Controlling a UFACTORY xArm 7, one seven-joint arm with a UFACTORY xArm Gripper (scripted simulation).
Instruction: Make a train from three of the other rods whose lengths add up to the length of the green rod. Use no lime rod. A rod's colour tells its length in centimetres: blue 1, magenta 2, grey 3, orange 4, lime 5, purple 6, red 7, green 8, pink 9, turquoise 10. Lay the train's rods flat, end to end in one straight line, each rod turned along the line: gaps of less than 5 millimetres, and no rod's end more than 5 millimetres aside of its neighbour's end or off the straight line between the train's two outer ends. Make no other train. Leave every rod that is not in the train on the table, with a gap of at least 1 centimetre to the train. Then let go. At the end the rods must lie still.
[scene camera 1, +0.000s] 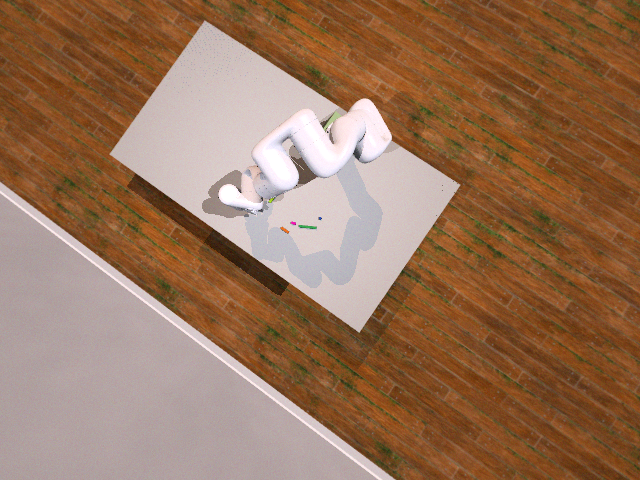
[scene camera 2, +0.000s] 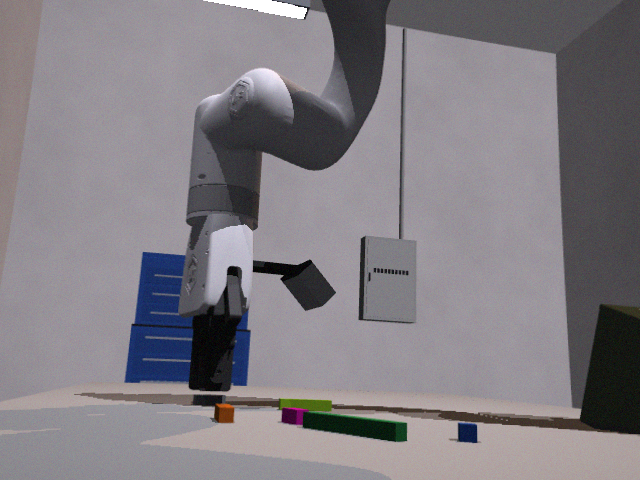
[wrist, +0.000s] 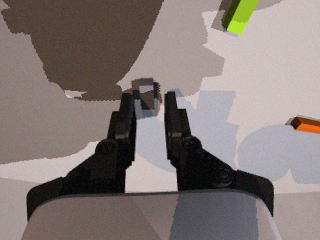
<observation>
The pictures show: my gripper and a green rod.
My gripper is seen too in the wrist view.
</observation>
